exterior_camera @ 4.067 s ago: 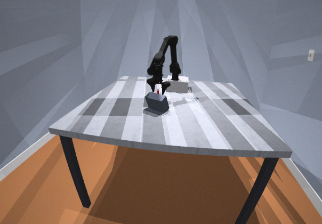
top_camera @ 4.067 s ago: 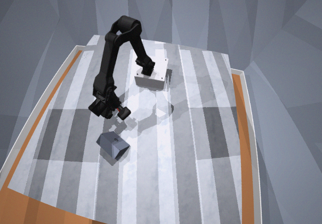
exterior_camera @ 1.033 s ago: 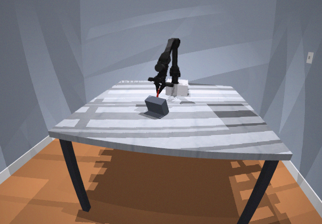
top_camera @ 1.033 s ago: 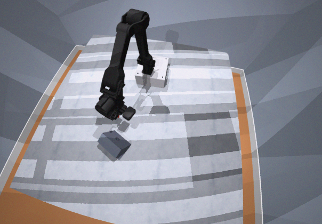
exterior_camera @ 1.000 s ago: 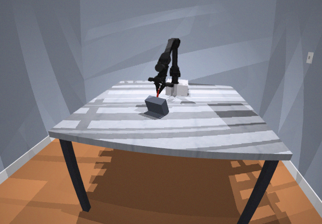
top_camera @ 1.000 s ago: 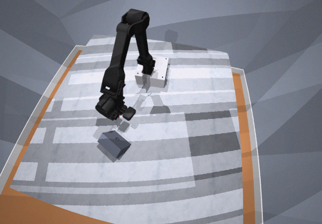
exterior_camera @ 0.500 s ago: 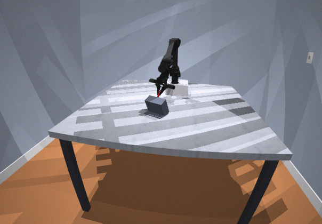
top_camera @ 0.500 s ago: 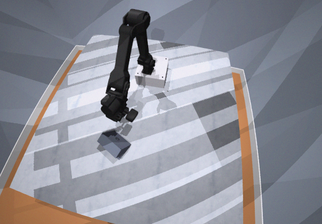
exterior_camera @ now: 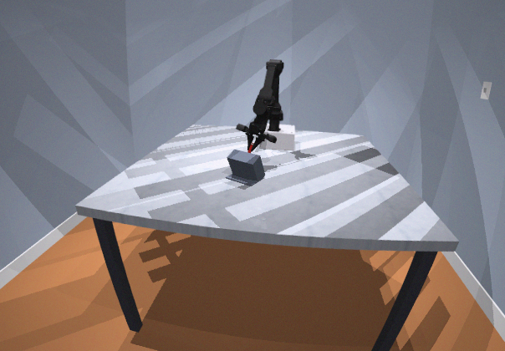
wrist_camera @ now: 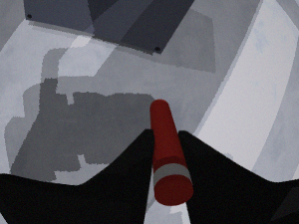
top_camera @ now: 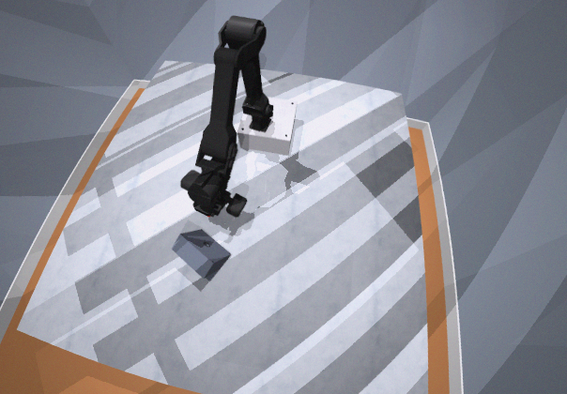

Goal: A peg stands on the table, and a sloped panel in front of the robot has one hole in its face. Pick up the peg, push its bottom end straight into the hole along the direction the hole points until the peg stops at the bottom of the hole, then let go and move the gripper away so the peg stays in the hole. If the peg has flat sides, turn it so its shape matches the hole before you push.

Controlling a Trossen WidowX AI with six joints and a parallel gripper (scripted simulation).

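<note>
Now: the sloped panel 13 cm ahead of my gripper tip, 2 cm to the left of it and 2 cm below it. Also, from my gripper tip: red peg 1 cm behind, 2 cm above.
</note>
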